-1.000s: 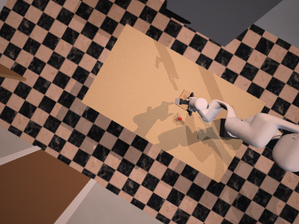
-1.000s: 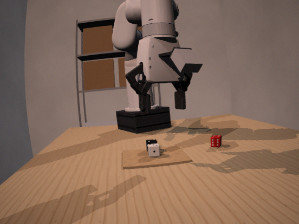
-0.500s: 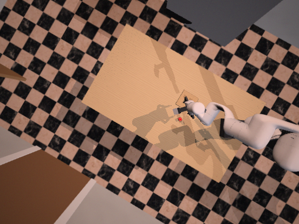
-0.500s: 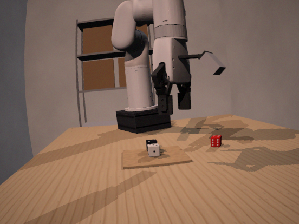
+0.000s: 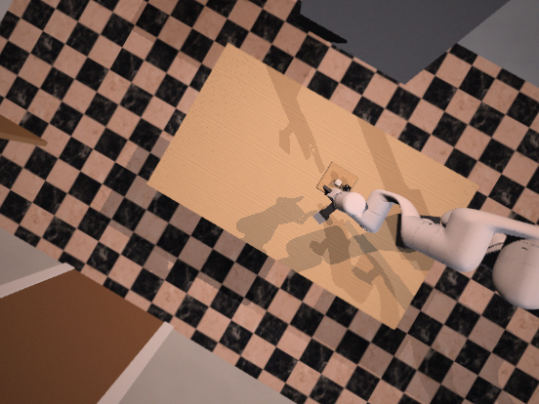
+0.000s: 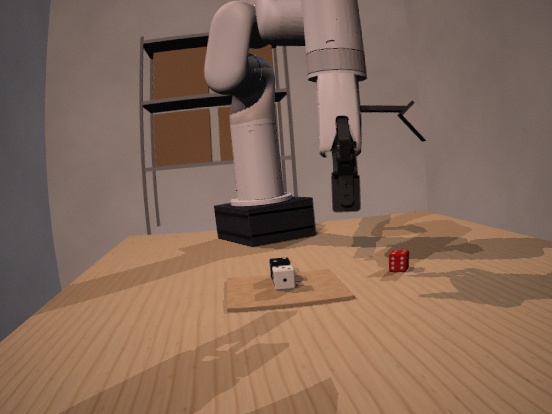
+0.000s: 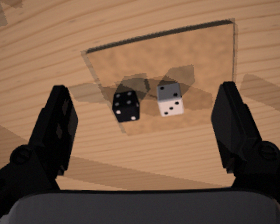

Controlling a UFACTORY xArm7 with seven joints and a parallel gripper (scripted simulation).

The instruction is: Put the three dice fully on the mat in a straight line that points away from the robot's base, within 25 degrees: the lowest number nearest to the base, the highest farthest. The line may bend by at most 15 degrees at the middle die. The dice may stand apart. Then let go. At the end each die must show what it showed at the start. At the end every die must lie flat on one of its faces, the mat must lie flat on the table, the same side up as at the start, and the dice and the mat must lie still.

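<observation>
My hand is 9 cm above the red die, 8 cm to the right of it and 1 cm past it. The rest, counted from my hand: white die: 9 cm below, 8 cm to the right; thin mat: 10 cm below, 8 cm to the right; black die: 9 cm below, 8 cm to the right, 5 cm behind.
</observation>
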